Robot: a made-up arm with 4 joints.
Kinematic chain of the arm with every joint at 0, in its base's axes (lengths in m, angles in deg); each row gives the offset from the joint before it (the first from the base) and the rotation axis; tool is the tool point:
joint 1: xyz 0 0 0.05 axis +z
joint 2: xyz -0.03 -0.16 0 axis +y
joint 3: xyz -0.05 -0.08 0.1 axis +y
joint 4: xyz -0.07 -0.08 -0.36 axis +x
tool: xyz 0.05 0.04 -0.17
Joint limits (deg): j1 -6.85..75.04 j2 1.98..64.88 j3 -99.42..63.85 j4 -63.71..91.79
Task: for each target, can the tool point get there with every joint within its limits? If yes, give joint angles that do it. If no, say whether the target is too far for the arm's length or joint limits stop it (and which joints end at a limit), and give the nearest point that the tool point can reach.
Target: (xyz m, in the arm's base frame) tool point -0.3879 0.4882 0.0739
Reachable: no: joint limits stop it (at a limit: joint 1, joint 3) | nearest point -0.4341 -0.0944 0.0725 | short by 0.584 m
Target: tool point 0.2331 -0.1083 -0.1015
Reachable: yes | joints 9.54 27.84 -73.35 78.29
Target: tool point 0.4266 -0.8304 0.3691
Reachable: no: too far | nearest point 0.2943 -0.5847 0.2712 | short by 0.296 m
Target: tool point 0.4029 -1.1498 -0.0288
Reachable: no: too far | nearest point 0.2287 -0.6528 0.0064 | short by 0.528 m
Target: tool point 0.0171 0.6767 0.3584
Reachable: no: joint limits stop it (at a limit: joint 1, joint 2, joint 3) | nearest point 0.2807 0.3322 0.1929 | short by 0.464 m
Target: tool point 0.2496 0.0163 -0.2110
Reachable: yes | joints 45.50 10.42 -46.92 48.20
